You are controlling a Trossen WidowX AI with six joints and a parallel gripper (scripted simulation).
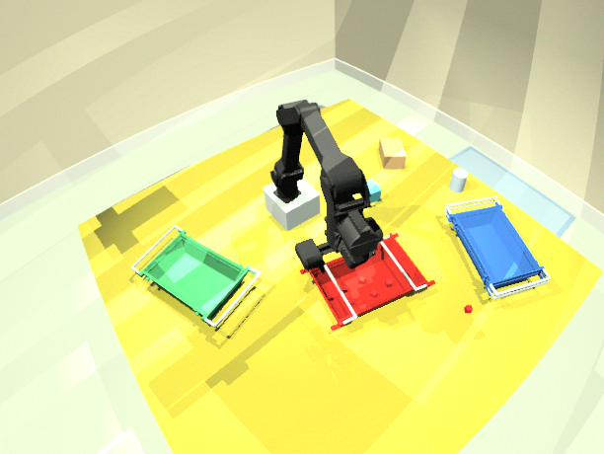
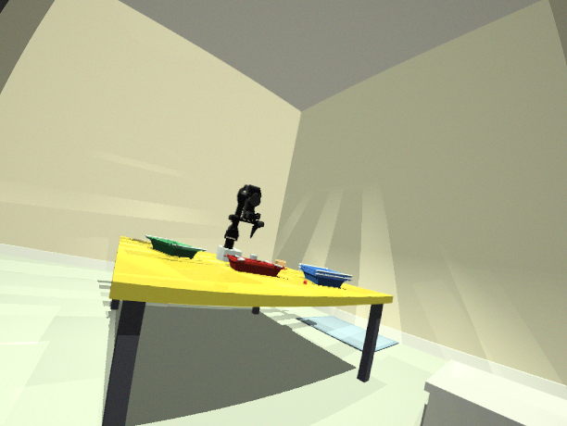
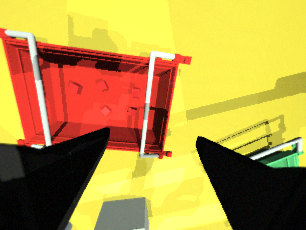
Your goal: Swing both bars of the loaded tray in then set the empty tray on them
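Now: gripper tip 33 cm past the green tray, 23 cm to the left of it and 13 cm above it. Round my gripper tip: brown box (60 cm to the left, 28 cm behind, 14 cm below); then red block (28 cm ahead, 23 cm to the left, 17 cm below); then cyan cube (38 cm to the left, 21 cm behind, 15 cm below).
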